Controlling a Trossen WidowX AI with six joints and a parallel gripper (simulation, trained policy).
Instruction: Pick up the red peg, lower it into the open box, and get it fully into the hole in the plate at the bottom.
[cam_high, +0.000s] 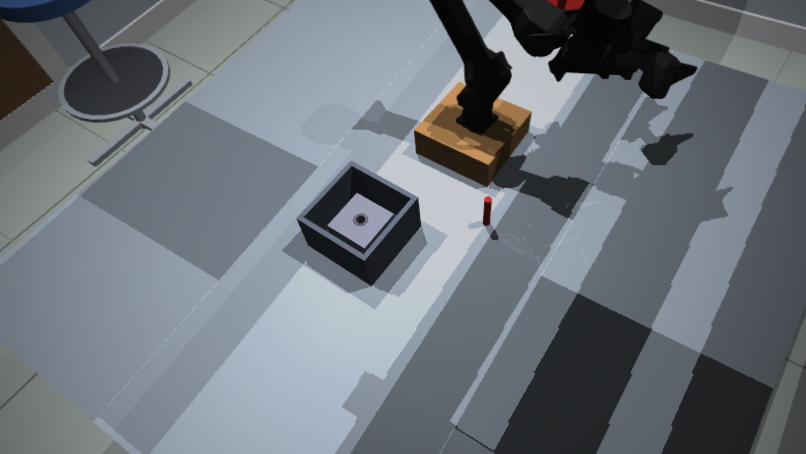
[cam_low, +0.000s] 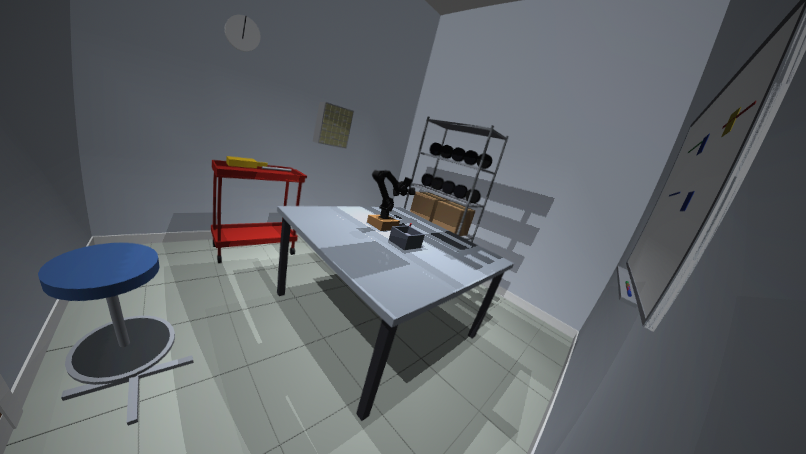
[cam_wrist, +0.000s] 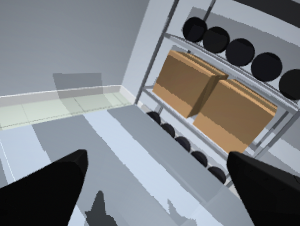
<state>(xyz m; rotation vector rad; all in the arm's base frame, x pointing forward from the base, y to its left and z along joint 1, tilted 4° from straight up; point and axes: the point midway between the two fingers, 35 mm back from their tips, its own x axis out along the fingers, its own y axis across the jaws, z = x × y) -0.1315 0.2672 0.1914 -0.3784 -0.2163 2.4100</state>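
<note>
Now: the red peg 33 cm ahead of my gripper tip, 20 cm below it and 15 cm to the right of it. From my gripper tip the other things lie so: pale plate: 49 cm ahead, 32 cm to the right, 19 cm below; then dark box: 49 cm ahead, 32 cm to the right, 21 cm below.
</note>
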